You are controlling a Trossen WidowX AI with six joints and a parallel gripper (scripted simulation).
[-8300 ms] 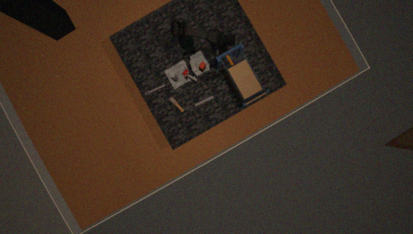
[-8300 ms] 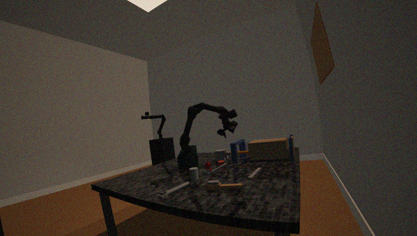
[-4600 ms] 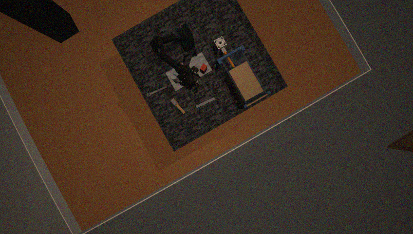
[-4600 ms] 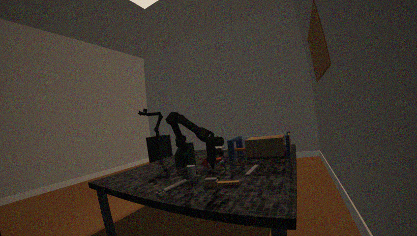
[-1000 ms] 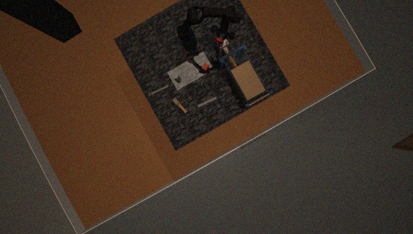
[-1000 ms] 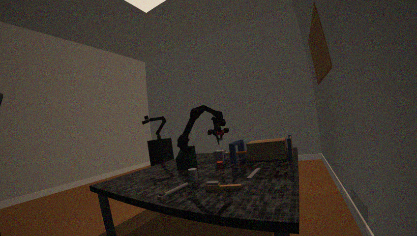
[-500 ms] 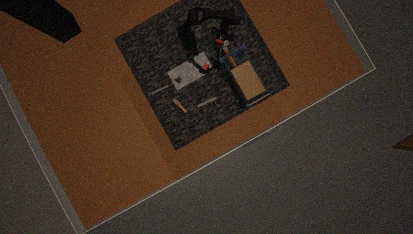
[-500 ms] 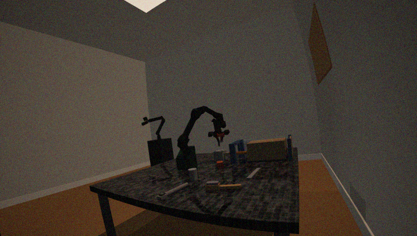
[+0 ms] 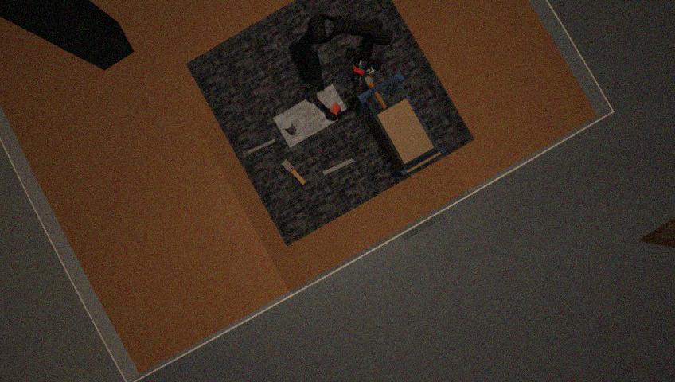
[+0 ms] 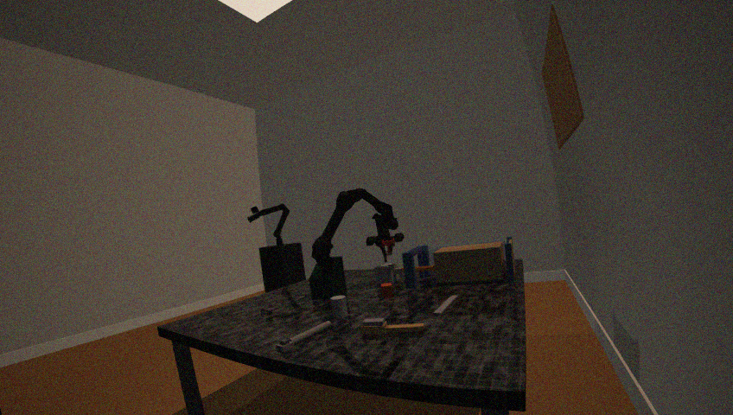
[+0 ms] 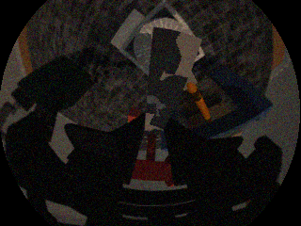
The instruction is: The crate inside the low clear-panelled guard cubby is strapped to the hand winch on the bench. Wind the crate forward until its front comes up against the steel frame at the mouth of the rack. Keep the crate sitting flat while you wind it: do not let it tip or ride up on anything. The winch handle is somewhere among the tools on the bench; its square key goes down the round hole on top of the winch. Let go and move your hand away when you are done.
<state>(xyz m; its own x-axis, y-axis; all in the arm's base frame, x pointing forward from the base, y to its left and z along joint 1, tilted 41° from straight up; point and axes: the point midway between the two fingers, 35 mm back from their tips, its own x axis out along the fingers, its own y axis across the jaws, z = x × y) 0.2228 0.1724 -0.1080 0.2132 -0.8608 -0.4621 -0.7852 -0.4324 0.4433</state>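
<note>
Now: gripper tip 20 mm short of the red grip, 20 mm to the left of it and 50 mm below it. Also, from my gripper tip: blue steel frame 110 mm ahead, 60 mm to the left, 40 mm below; then winch handle 10 mm behind, 10 mm to the left, 20 mm above; then winch 60 mm behind, 50 mm to the left, 120 mm below.
</note>
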